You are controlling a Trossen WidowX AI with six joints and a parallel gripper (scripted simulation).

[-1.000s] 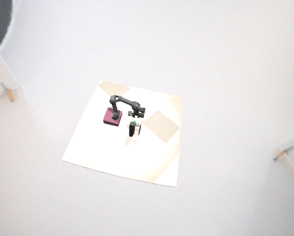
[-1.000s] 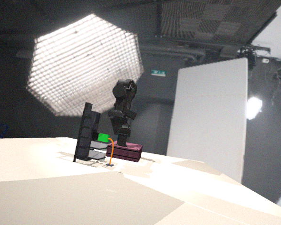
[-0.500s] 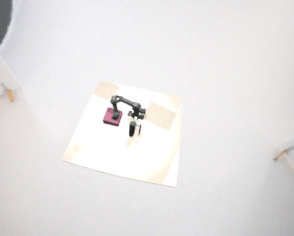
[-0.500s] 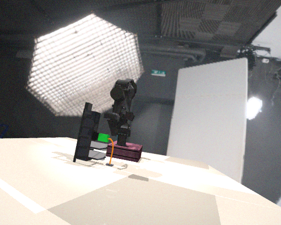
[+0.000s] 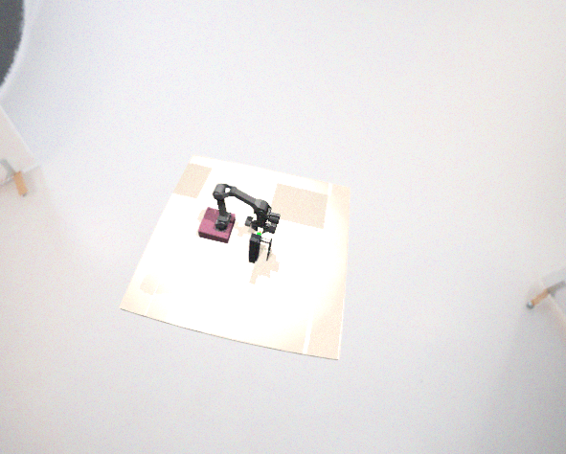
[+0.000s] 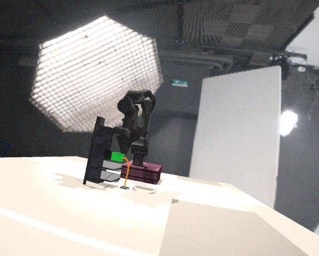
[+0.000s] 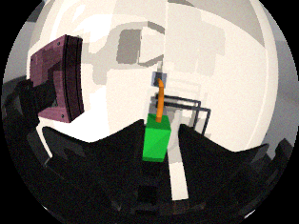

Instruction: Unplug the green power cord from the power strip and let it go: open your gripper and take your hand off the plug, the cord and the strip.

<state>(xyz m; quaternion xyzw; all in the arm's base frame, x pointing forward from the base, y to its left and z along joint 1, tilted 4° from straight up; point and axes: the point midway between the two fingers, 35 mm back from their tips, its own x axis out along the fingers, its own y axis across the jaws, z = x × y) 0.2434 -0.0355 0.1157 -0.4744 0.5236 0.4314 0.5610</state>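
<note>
The green plug is 4 cm to the right of my gripper tip, 1 cm below it and 1 cm behind it.
</note>
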